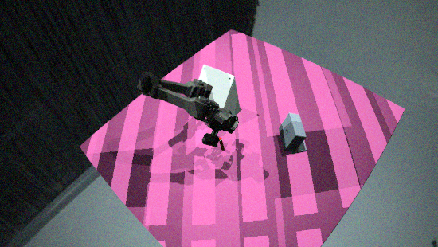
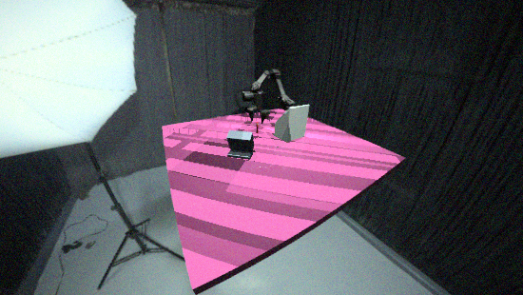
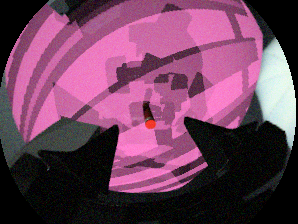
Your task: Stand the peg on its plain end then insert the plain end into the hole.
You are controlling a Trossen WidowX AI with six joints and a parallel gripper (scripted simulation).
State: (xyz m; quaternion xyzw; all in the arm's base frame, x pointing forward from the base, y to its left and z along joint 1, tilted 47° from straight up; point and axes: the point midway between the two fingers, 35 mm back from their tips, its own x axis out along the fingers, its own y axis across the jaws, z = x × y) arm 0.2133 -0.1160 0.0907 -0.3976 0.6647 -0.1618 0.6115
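Now: the peg 30 mm below my gripper tip. Round my gripper tip: grey sloped panel: 240 mm ahead, 210 mm to the left, 10 mm below.
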